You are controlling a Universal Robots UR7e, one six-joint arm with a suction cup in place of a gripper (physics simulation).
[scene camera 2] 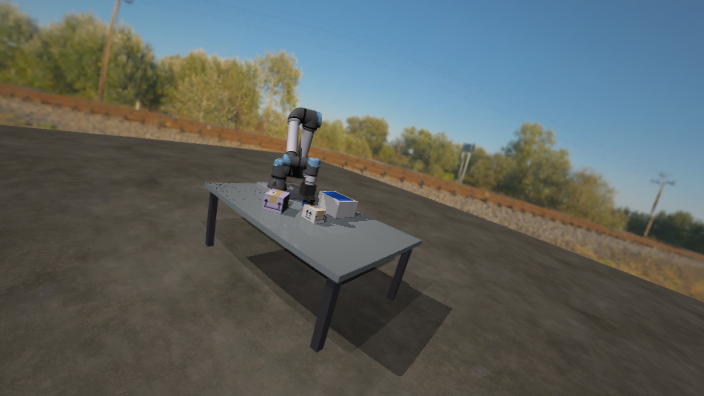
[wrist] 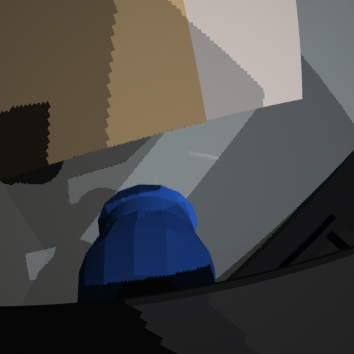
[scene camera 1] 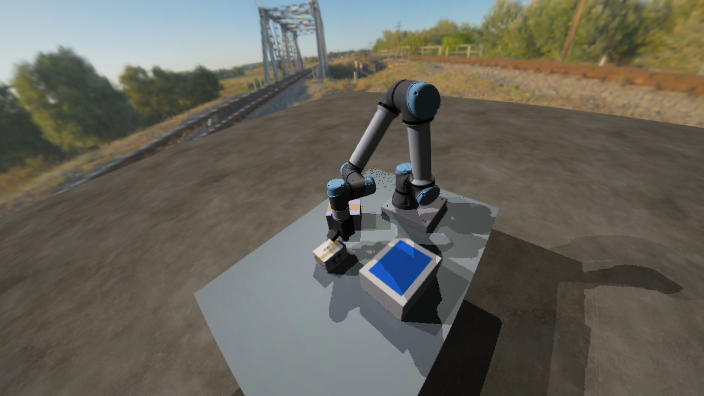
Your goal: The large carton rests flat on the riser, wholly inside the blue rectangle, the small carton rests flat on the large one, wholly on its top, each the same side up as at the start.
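Note:
The small white carton, with tan tape, rests on the table, same side up, between the large carton and the riser. The large lilac carton, also taped, stands on the table, partly hidden behind the arm in scene camera 1. My suction gripper points down low beside the small carton. In the wrist view table shows between its blue cup and the carton's edge; it holds nothing. The blue rectangle lies on the riser, with nothing on it.
The arm's base plate is mounted behind the riser on the grey table. The large carton stands close to the wrist. The riser stands near one long table edge, taller than the small carton.

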